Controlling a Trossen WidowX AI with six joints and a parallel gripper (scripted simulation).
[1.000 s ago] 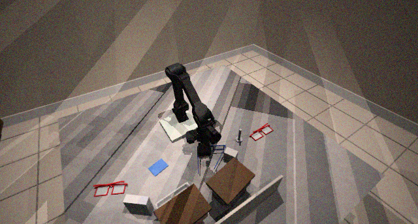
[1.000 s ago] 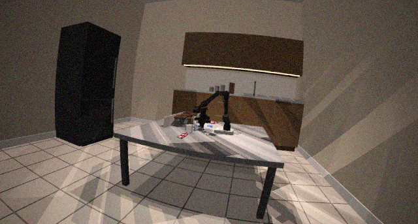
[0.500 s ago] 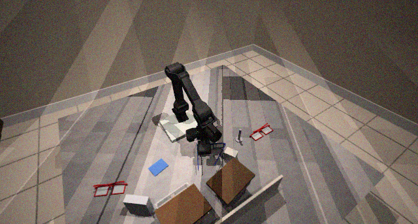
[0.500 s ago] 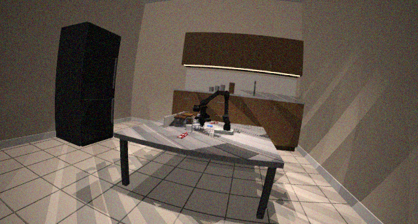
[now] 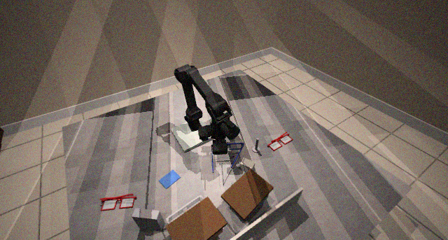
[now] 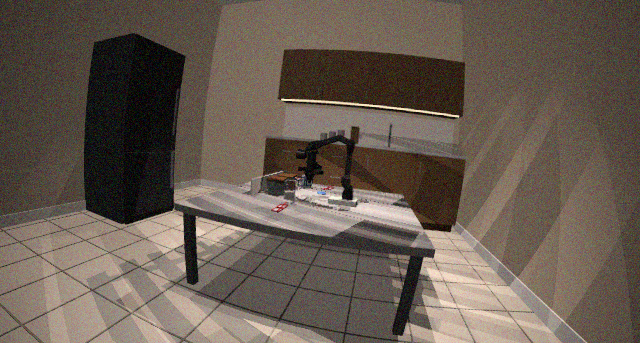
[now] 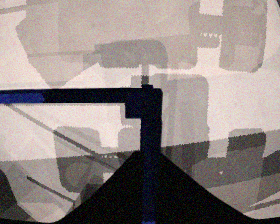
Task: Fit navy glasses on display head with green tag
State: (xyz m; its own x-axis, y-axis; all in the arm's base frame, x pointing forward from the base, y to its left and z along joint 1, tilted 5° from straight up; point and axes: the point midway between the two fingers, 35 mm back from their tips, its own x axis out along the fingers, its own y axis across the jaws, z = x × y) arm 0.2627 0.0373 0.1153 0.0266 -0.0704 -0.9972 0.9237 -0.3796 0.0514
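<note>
Now: gripper tip 210 mm to the right of the grey post, 80 mm above it and 10 mm short of it. The rest, counted from my gripper tip: blue card (250 mm to the right, 100 mm below, 20 mm behind); then white block (100 mm to the left, 100 mm ahead, 80 mm below); then panel (360 mm ahead, 90 mm to the right, 50 mm below).
</note>
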